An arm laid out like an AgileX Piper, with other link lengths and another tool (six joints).
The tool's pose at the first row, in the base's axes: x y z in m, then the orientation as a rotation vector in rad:
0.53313, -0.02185, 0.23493, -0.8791, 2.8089, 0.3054
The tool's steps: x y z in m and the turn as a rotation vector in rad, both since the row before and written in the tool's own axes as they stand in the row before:
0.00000, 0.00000, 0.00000, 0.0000, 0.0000, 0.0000
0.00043, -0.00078, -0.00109, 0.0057, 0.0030, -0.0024
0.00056, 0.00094, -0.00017, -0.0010, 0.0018, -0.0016
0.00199, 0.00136, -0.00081, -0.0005, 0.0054, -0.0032
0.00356, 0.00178, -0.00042, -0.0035, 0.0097, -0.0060
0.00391, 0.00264, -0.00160, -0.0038, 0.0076, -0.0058
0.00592, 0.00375, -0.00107, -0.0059, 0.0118, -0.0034
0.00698, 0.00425, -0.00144, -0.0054, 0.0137, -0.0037
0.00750, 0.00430, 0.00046, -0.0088, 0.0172, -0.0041
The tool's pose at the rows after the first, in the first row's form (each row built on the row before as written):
0.53313, -0.02185, 0.23493, -0.8791, 2.8089, 0.3054
0.53311, -0.02298, 0.23577, -0.8824, 2.8099, 0.2958
0.53209, -0.02257, 0.23593, -0.8855, 2.8108, 0.2964
0.52961, -0.02276, 0.23644, -0.8922, 2.8141, 0.2947
0.52566, -0.02339, 0.23629, -0.9051, 2.8201, 0.2953
0.52081, -0.02384, 0.23735, -0.9170, 2.8243, 0.2972
0.51375, -0.02445, 0.23767, -0.9277, 2.8338, 0.3008
0.50553, -0.02540, 0.23830, -0.9396, 2.8448, 0.3030
0.49699, -0.02622, 0.23710, -0.9542, 2.8590, 0.3087

